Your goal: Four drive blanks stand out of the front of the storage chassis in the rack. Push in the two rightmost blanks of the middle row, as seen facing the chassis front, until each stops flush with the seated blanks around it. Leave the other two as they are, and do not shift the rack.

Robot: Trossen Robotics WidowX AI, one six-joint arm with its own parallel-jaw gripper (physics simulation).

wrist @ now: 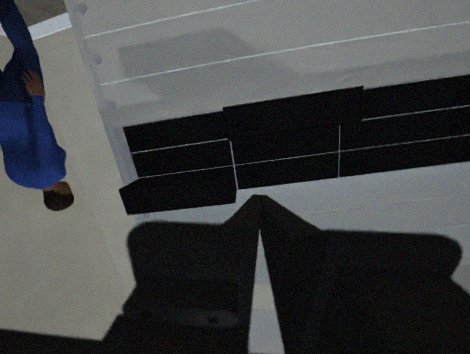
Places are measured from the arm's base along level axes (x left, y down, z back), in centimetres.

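Where they show: gripper, fingertip midpoint: (pixel 258 201).
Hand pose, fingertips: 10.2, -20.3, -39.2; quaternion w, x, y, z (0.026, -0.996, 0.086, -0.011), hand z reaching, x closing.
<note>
After its pixels a point has its place, as x, y, z.
The storage chassis shows rows of black blanks, with the view upside down. In the middle row, the image-left blank (pixel 180 157) @[2.9, -18.0, -47.6] has thin light seams above and below and looks level with its neighbours. The blank beside it (pixel 285 146) @[14.0, -18.4, -47.5] also looks level, though its upper edge merges with the dark blank above. An upper-row blank (pixel 295 112) @[14.1, -15.3, -44.0] stands out in the middle column. A lower-row blank (pixel 180 195) @[3.3, -21.1, -44.2] stands out at image left. My gripper (pixel 258 201) @[10.2, -20.3, -39.2] is shut and empty, its tips just below the middle column in the image; its distance from the chassis front is unclear.
The pale rack (pixel 200 17) @[7.3, -5.4, -49.1] has panels with light seams above the blanks and a side rail with round holes at the left. A person in blue (pixel 32 142) appears upside down at far left against the beige wall or floor. A soft shadow falls across the upper panels.
</note>
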